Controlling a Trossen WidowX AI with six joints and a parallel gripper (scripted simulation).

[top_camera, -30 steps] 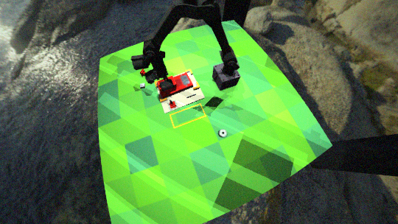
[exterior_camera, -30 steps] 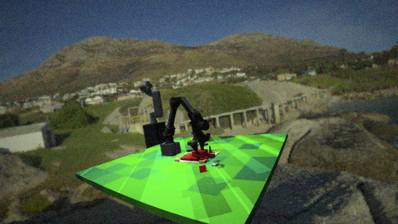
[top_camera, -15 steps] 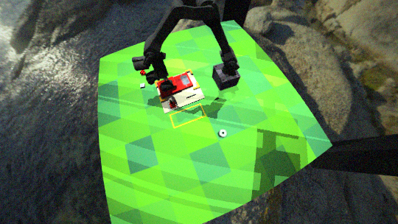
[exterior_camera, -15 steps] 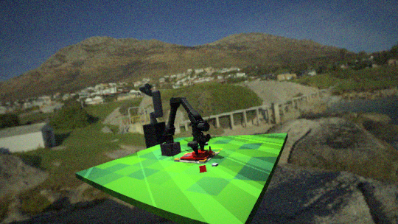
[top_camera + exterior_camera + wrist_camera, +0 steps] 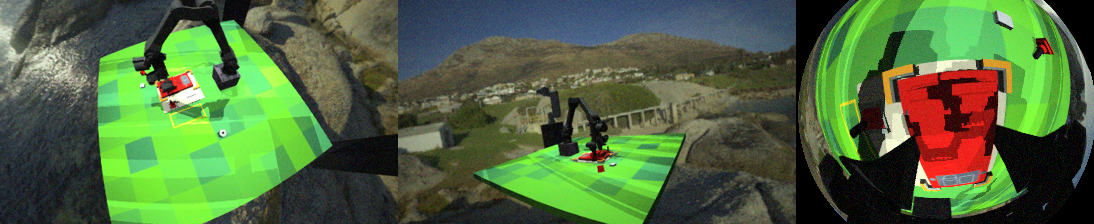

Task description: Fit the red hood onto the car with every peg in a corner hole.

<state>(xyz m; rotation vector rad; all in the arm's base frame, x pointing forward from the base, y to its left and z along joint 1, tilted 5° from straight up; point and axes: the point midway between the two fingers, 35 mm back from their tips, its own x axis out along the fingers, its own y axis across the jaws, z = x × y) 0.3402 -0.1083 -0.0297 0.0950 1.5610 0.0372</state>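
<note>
Right now my gripper tip is 10 mm below the red hood.
</note>
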